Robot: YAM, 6 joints.
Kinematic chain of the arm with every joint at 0, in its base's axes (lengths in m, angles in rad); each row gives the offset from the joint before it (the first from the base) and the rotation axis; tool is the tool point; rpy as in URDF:
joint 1: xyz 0 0 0.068 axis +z
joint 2: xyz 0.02 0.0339 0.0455 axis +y
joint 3: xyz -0.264 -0.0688 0 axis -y
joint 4: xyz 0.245 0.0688 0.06 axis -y
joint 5: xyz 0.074 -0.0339 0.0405 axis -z
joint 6: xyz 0.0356 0 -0.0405 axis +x
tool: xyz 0 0 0 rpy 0 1.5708 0
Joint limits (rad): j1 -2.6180..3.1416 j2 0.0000..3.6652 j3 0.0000..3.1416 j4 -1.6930..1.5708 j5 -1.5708..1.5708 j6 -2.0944..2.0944
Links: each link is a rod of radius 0.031 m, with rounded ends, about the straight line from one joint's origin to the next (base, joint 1, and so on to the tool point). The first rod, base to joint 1, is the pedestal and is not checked.
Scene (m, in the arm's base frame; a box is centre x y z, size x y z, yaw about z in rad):
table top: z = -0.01
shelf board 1: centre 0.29 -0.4 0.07 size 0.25 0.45 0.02 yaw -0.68
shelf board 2: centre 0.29 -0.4 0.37 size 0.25 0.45 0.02 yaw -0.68
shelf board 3: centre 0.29 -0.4 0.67 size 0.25 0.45 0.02 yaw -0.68
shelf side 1: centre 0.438 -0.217 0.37 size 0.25 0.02 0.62 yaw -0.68
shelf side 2: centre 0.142 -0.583 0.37 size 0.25 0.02 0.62 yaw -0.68
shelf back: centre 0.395 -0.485 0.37 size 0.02 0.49 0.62 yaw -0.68
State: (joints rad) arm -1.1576 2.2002 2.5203 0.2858 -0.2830 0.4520
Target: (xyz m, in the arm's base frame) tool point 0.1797 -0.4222 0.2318
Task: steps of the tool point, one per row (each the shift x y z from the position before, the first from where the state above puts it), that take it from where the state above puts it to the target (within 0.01 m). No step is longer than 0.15 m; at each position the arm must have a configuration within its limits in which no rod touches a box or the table.
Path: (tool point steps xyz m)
1: -0.0615 0.0292 0.0172
2: -0.0547 0.0449 0.0002
3: -0.0441 0.0556 -0.0174
4: 0.0039 -0.0321 -0.0979
5: 0.0009 -0.0022 -0.1000
6: -0.0020 0.0264 -0.0929
7: 0.0600 -0.0631 0.0064
8: 0.0762 -0.0471 -0.0064

